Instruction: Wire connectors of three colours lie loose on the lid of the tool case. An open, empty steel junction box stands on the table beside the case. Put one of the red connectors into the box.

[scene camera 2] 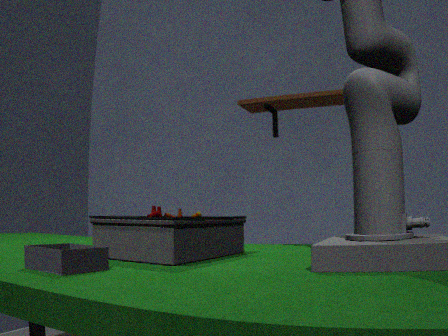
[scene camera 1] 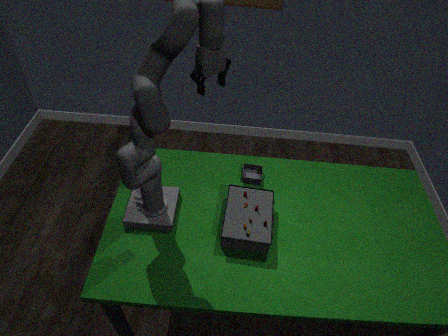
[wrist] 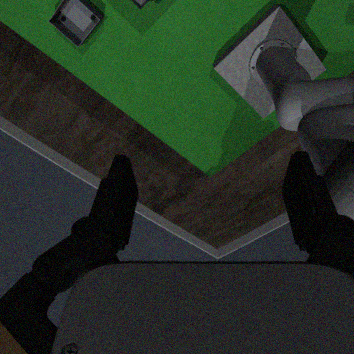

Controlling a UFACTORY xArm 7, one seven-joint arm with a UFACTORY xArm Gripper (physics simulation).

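Places are measured from the arm's base along level axes (x back, y left, z down), in centimetres.
Where they show: gripper, fingertip midpoint: [scene camera 1: 211,89] [wrist: 208,171]; arm's base, link origin: [scene camera 2: 379,238] [scene camera 1: 154,205] [wrist: 271,62].
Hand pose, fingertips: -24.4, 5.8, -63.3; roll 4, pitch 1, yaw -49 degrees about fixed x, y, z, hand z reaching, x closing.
Things, the pixels of their top centre, and the offset from my fingertips, as dx, dy, dz. Level surfaces: height alone.
- grey tool case, top centre: [scene camera 2: 170,216] [scene camera 1: 250,212] -20.5, -6.0, +58.7
- open steel junction box, top centre: [scene camera 2: 65,246] [wrist: 73,19] [scene camera 1: 252,171] -20.7, +24.5, +63.8
- green table, surface height: dz +67.6
The gripper [scene camera 1: 211,90] [wrist: 211,155] is open and empty, high above the table and well above the tool case and the box. The grey tool case [scene camera 1: 246,246] [scene camera 2: 135,243] stands on the table. Red connectors [scene camera 1: 245,194] [scene camera 1: 257,208] [scene camera 1: 265,224] lie on its lid [scene camera 1: 235,215], among orange and yellow connectors [scene camera 1: 246,205] [scene camera 1: 248,232]. In scene camera 2, red connectors [scene camera 2: 154,212] show at the lid's far left part. The open steel junction box [scene camera 1: 252,182] [scene camera 2: 85,260] [wrist: 62,29] stands beside the case; its floor shows bare in the wrist view.
The arm's base plate [scene camera 1: 145,220] [scene camera 2: 375,257] [wrist: 240,80] stands on the green table [scene camera 1: 350,240] [scene camera 2: 225,290] [wrist: 165,110], to the left of the case in scene camera 1. A wooden wall shelf [scene camera 1: 255,4] [scene camera 2: 300,101] hangs on the back wall.
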